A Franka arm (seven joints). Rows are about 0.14 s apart.
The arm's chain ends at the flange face. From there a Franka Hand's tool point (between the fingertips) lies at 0.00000 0.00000 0.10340 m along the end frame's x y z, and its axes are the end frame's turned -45 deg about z.
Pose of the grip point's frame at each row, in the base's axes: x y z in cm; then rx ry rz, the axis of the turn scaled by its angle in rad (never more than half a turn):
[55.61 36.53 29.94 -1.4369 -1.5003 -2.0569]
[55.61 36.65 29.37 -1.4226 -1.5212 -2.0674]
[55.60 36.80 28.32 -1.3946 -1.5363 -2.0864]
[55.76 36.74 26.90 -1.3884 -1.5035 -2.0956]
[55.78 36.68 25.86 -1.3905 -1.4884 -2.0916]
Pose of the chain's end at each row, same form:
[49.69 28.05 29.92 -1.6604 -0.7301 -1.5523]
[49.72 28.15 29.34 -1.6542 -0.7510 -1.5643]
[49.79 28.25 28.16 -1.6343 -0.7714 -1.5810]
[49.95 28.20 26.54 -1.6182 -0.7470 -1.5820]
[49.97 28.13 25.46 -1.6157 -0.7346 -1.5753]

